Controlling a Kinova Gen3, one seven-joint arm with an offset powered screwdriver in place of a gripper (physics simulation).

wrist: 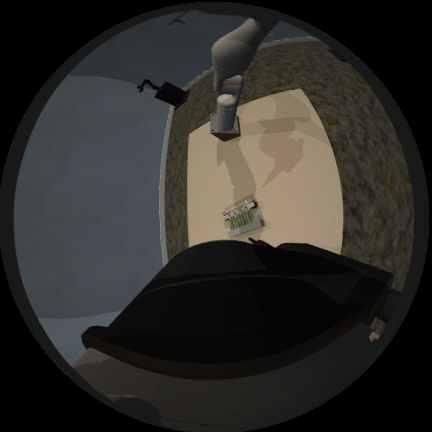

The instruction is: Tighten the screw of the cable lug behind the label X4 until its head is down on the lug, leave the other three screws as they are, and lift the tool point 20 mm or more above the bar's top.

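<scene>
The small terminal unit with the bar lies slightly turned on the table, above the dark tool body in the wrist view. Several green pieces stand side by side across it, with a pale strip along its far side and a dark red patch at its far right corner. The labels, X4 among them, the lugs and the screw heads are too small to read or tell apart. My screwdriver shows as a large black body with a thin dark tip just below the unit's near edge in the picture. The tip's height above the bar cannot be told. It has no fingers.
The tan table carries the arm's base plate beyond the unit, and shadows of the arm fall across it. A black device stands off the table at the upper left. A blue-grey wall is at the left.
</scene>
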